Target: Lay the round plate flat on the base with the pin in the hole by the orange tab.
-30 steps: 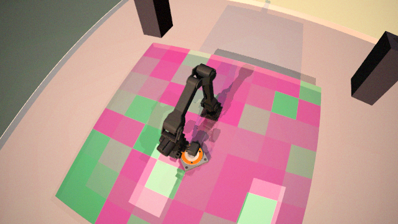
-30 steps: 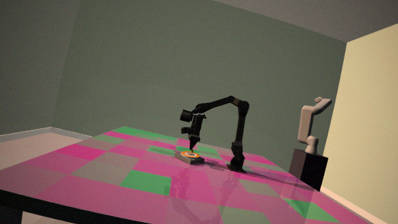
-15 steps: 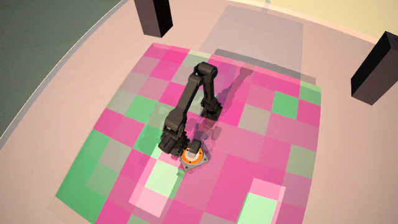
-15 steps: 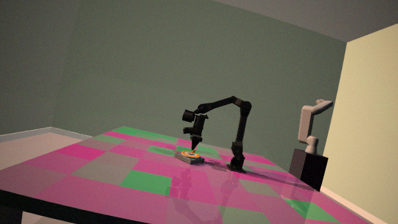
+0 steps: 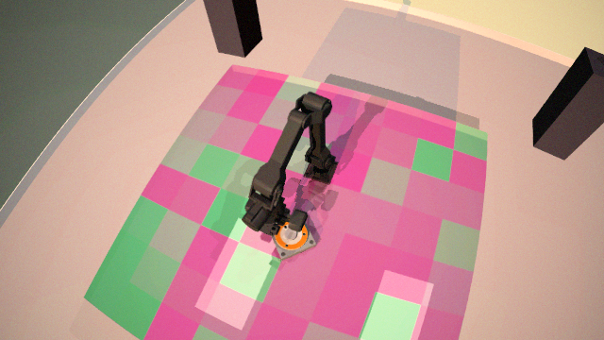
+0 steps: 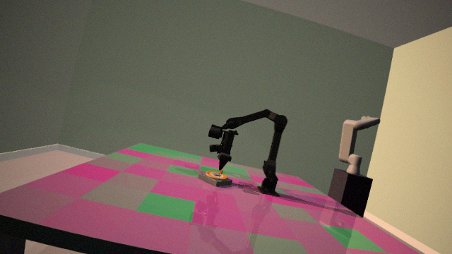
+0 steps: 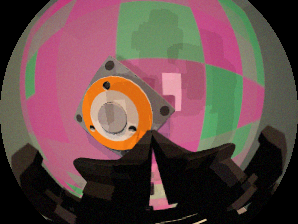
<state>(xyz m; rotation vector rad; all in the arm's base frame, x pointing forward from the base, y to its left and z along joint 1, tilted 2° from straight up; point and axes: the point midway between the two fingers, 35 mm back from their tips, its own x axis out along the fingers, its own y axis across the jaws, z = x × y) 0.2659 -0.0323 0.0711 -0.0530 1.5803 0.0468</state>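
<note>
My gripper tip is now 30 mm to the right of the round plate and 10 mm above it.
</note>
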